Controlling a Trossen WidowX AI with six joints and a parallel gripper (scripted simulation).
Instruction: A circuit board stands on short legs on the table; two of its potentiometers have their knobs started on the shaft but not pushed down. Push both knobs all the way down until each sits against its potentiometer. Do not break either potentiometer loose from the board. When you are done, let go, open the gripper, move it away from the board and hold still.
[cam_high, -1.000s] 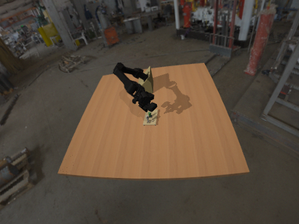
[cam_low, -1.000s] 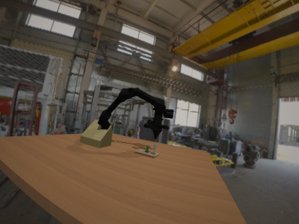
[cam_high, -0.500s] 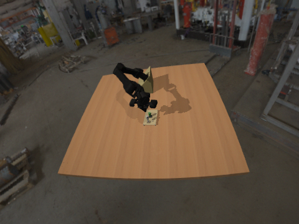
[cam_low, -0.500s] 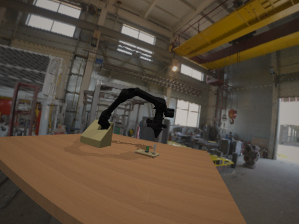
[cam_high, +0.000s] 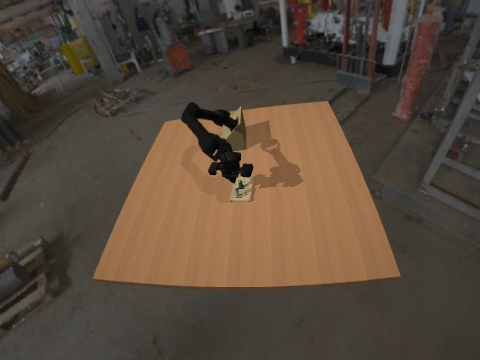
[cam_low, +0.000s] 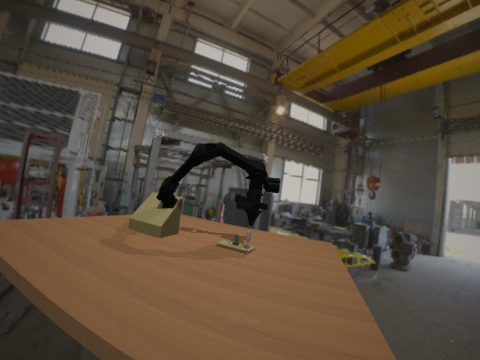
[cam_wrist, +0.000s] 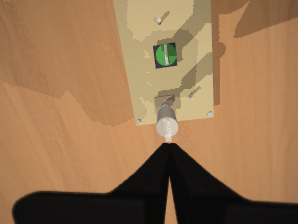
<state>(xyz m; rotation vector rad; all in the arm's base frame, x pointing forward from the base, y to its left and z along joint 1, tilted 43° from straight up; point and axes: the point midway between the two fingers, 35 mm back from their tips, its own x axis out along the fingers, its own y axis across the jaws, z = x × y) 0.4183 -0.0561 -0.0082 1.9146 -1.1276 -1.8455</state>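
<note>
The grey knob lies 40 mm below my gripper tip.
</note>
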